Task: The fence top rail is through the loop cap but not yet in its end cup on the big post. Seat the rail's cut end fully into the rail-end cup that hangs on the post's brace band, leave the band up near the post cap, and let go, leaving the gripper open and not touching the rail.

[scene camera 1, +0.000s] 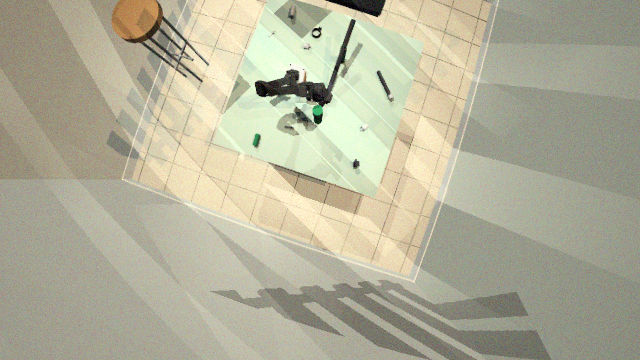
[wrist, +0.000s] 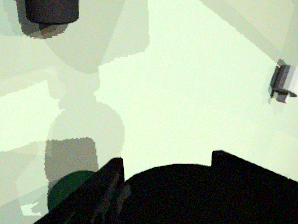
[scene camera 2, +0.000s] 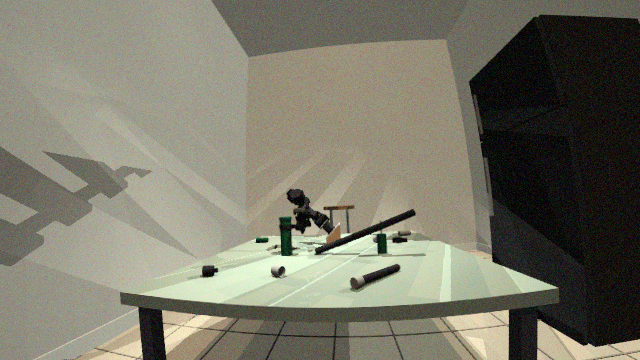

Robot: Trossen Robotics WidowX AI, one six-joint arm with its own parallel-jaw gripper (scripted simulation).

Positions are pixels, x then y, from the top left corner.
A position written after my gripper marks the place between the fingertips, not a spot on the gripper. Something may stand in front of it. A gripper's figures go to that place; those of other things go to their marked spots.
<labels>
My gripper (wrist: 167, 163) is 0.10 m from the lens. A big green post (wrist: 63, 187): 0.21 m from the lens.
</labels>
